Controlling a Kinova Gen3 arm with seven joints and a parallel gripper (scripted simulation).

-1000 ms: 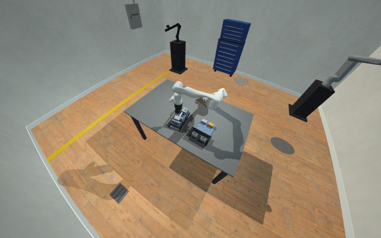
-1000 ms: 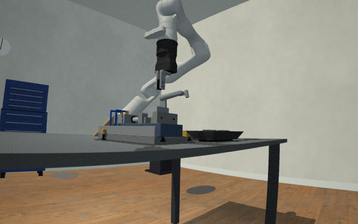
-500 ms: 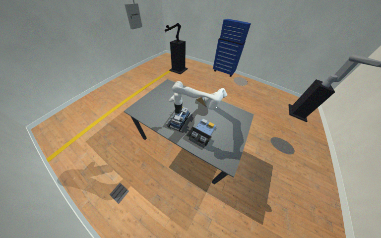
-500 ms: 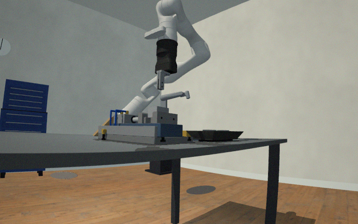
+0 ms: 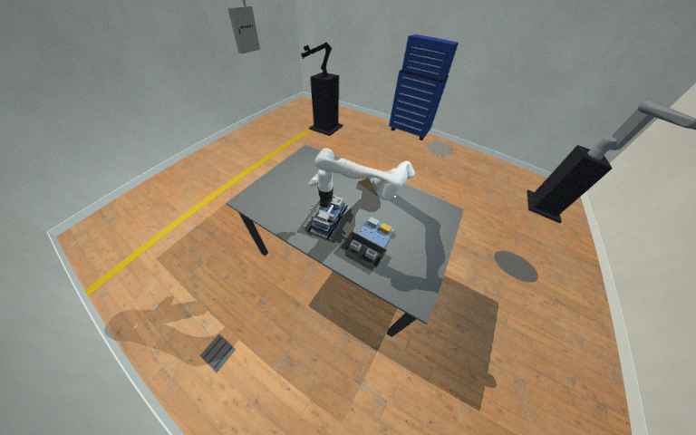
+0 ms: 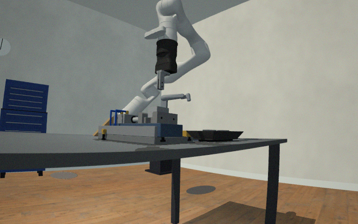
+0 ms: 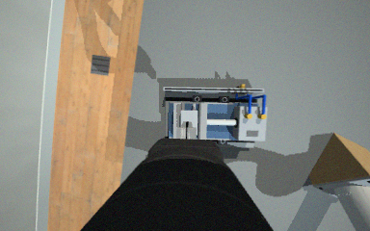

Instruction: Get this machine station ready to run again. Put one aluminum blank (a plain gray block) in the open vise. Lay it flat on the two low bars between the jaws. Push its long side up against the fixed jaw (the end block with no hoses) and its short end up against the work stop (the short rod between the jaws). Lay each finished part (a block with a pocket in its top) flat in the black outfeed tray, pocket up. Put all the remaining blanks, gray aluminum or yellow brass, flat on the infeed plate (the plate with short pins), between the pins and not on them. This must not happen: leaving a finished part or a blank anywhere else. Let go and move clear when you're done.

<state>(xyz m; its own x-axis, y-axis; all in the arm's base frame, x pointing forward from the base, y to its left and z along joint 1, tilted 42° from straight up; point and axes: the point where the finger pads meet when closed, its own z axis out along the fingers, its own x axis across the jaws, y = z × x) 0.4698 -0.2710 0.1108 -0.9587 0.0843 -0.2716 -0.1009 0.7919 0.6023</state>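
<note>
My gripper is now 10 cm above the gray blank. Also, from my hand: yellow brass blank: 18 cm behind, 35 cm to the left, 17 cm below.
</note>
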